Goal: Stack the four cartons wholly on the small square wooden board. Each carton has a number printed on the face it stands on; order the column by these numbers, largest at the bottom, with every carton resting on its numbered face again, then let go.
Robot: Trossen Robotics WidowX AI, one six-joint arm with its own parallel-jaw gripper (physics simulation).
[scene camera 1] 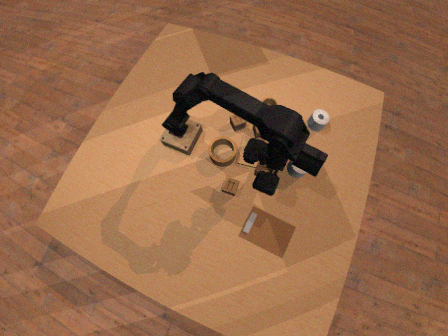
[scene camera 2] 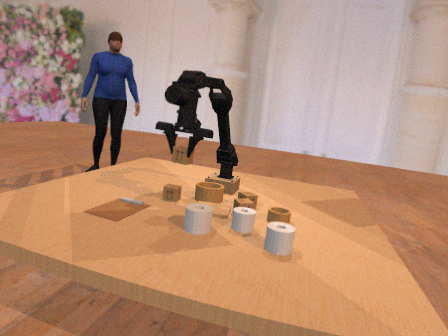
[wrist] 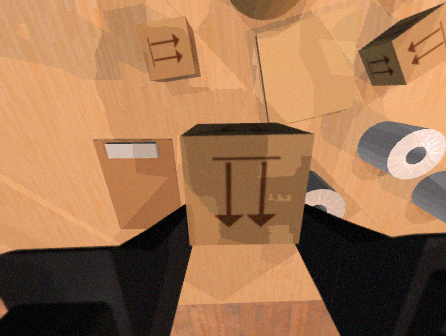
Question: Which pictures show my gripper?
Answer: Scene camera 1, scene camera 2 and the wrist view: all of them.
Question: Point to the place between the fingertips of my gripper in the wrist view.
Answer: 239, 205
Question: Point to a small square wooden board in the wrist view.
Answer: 307, 68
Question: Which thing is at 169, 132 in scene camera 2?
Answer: My gripper.
